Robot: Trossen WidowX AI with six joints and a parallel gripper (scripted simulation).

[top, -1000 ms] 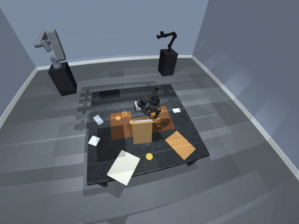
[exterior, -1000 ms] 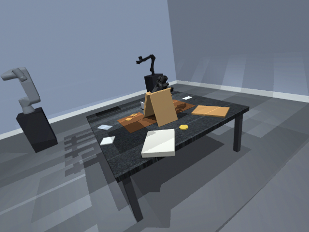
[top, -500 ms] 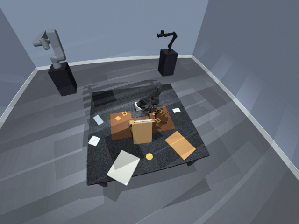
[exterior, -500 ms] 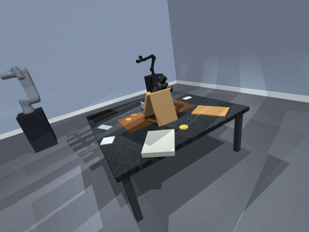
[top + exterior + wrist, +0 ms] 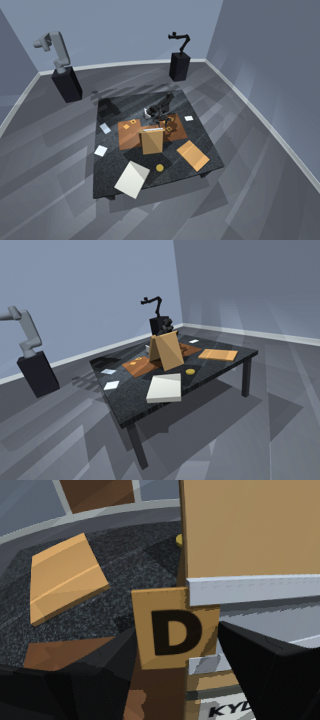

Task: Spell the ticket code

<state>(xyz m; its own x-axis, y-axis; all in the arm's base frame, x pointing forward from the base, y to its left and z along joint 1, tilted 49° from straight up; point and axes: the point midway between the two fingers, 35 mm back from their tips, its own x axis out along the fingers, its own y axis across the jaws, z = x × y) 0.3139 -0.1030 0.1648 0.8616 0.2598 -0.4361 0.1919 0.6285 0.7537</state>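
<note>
My gripper tip is 70 mm past the white ticket, 50 mm to the left of it and 90 mm above it. Round my gripper tip: white box 350 mm ahead, 420 mm to the right, 150 mm below; brown mat 160 mm behind, 70 mm to the right, 170 mm below; flat tan slab 320 mm ahead, 230 mm to the left, 160 mm below.
</note>
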